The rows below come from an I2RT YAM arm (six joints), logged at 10 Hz.
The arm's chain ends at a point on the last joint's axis. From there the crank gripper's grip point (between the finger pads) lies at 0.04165 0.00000 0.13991 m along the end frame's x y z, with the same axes.
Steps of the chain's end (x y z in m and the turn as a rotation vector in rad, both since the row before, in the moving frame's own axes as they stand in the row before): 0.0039 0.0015 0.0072 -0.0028 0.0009 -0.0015; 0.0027 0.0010 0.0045 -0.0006 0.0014 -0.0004; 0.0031 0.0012 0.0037 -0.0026 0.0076 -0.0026; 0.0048 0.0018 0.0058 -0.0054 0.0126 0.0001; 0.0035 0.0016 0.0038 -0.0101 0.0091 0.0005; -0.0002 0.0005 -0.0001 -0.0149 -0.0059 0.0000; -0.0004 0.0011 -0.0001 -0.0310 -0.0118 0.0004
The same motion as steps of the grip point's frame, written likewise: 0.0040 0.0018 0.0072 -0.0028 0.0009 -0.0015; 0.0029 0.0011 0.0044 -0.0006 0.0014 -0.0004; 0.0042 0.0015 0.0034 -0.0026 0.0076 -0.0026; 0.0066 0.0026 0.0053 -0.0054 0.0126 0.0001; 0.0048 0.0030 0.0034 -0.0101 0.0091 0.0005; -0.0010 0.0026 0.0001 -0.0149 -0.0059 0.0000; -0.0021 0.0055 0.0003 -0.0310 -0.0118 0.0004
